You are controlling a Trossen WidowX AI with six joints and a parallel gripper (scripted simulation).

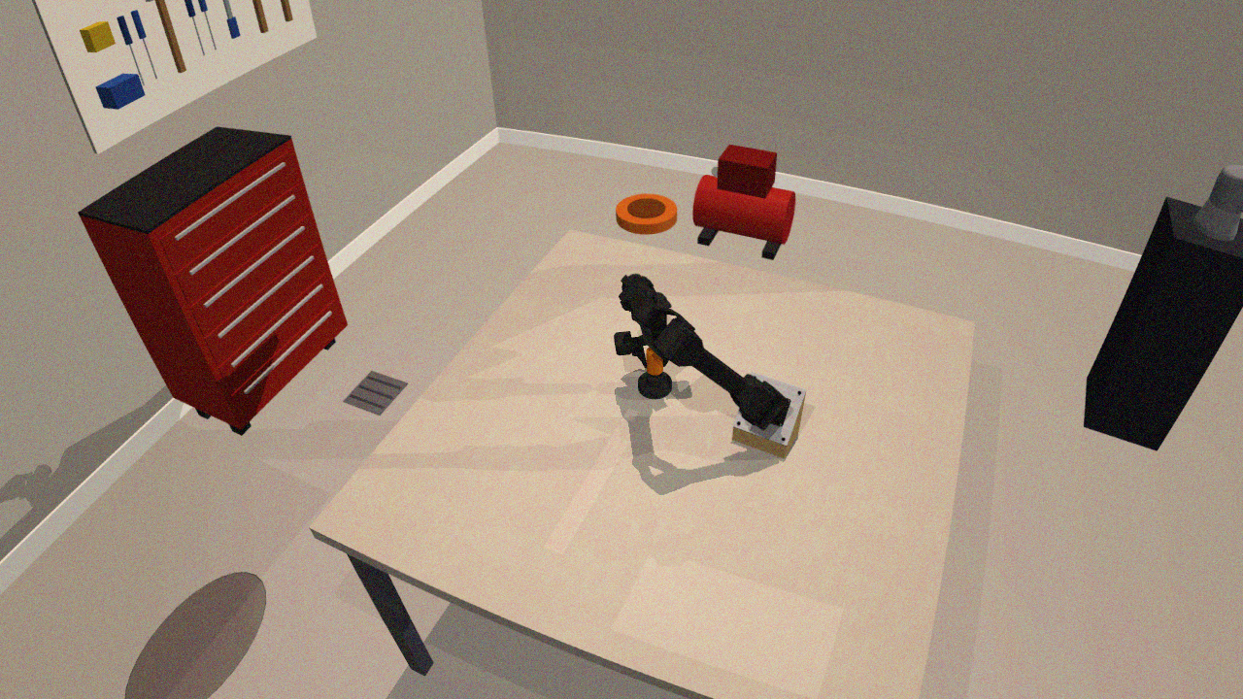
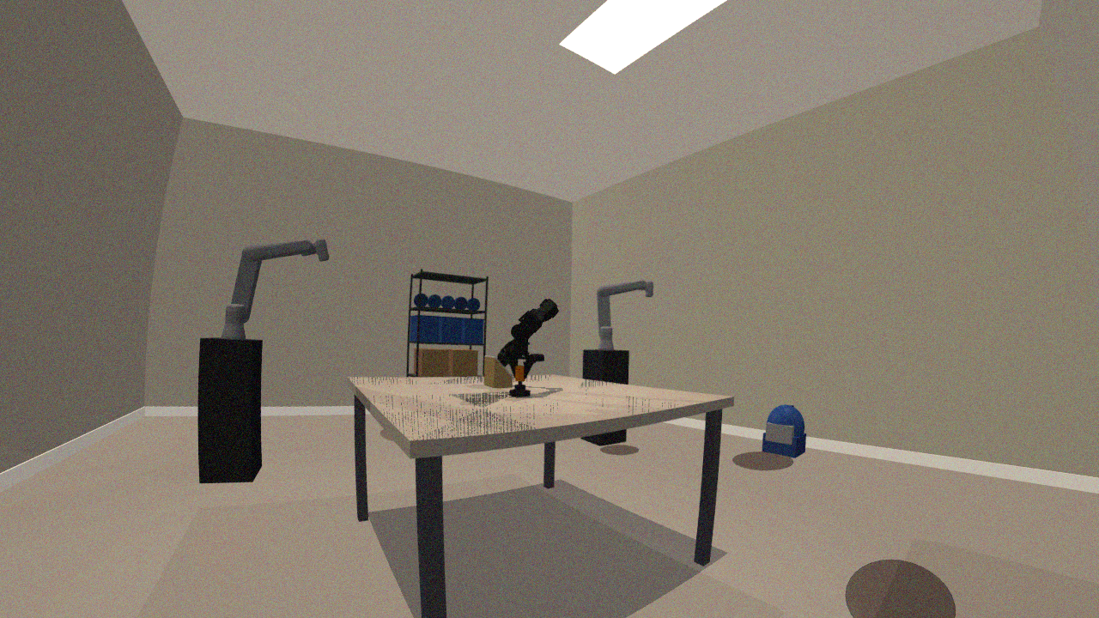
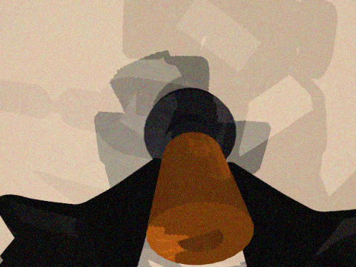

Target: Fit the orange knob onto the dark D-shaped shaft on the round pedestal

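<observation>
My gripper tip is now 2 cm below the orange knob. From my gripper tip the other things lie so: round pedestal (4 cm below).
</observation>
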